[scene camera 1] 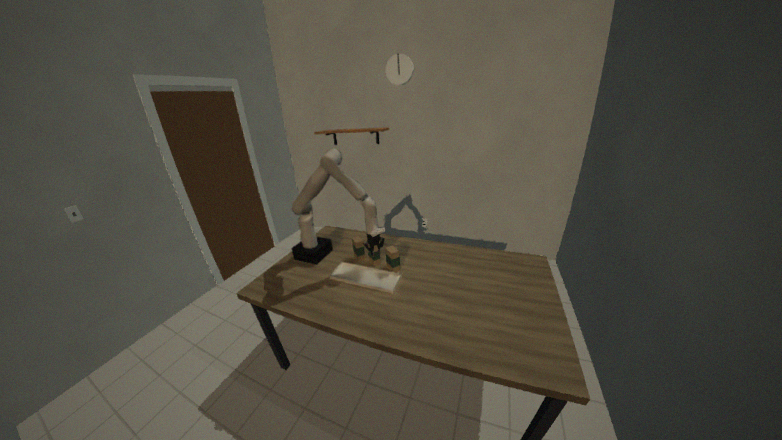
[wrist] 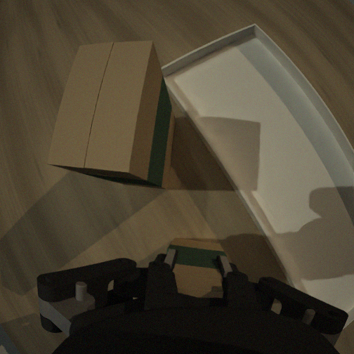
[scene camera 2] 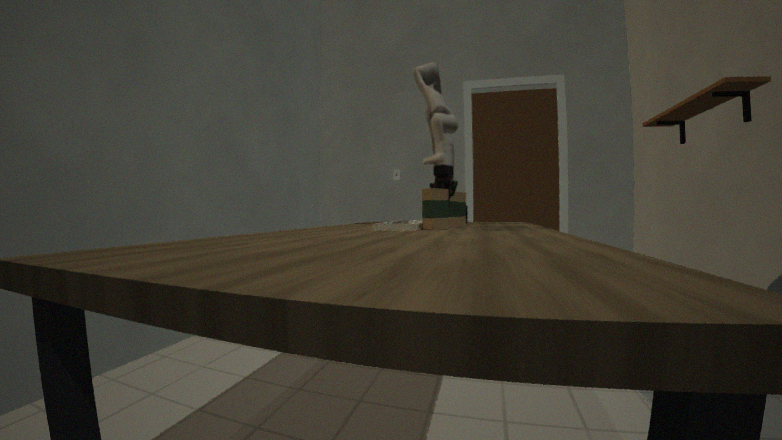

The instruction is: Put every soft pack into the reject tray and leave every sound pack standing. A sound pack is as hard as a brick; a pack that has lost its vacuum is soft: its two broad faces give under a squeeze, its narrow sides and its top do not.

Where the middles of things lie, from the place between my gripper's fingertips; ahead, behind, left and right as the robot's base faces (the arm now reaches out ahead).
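White reject tray [scene camera 1: 377,279]: 4 cm behind my hand, 14 cm to the right of it and 6 cm below it.
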